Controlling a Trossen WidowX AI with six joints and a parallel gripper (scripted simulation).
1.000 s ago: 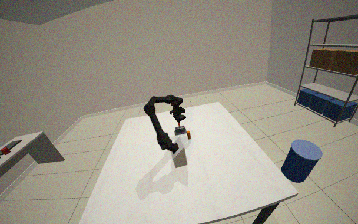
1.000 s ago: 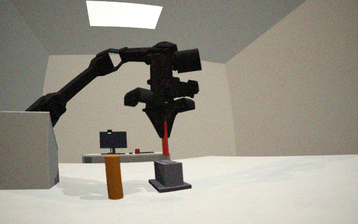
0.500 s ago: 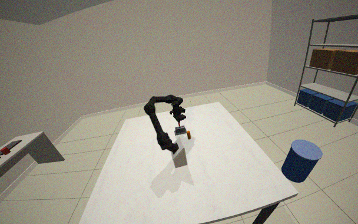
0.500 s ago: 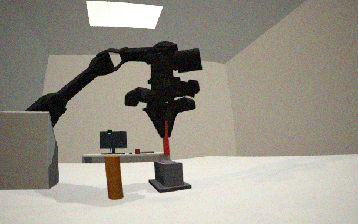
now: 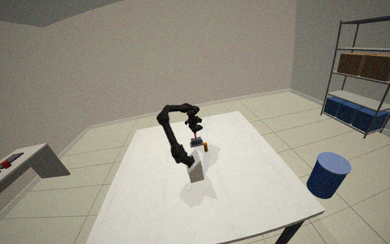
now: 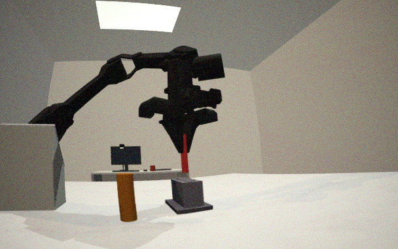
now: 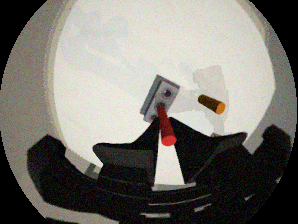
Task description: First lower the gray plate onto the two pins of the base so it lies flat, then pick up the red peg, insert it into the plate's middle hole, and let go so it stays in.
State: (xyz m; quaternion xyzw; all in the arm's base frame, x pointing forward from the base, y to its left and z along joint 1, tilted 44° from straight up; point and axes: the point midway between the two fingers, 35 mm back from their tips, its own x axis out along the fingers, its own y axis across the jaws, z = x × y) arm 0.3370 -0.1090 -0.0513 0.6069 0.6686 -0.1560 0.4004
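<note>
Right now my gripper tip is right at the red peg. Round my gripper tip: gray plate 7 cm below; orange cylinder 13 cm behind, 7 cm below, 5 cm to the right.
</note>
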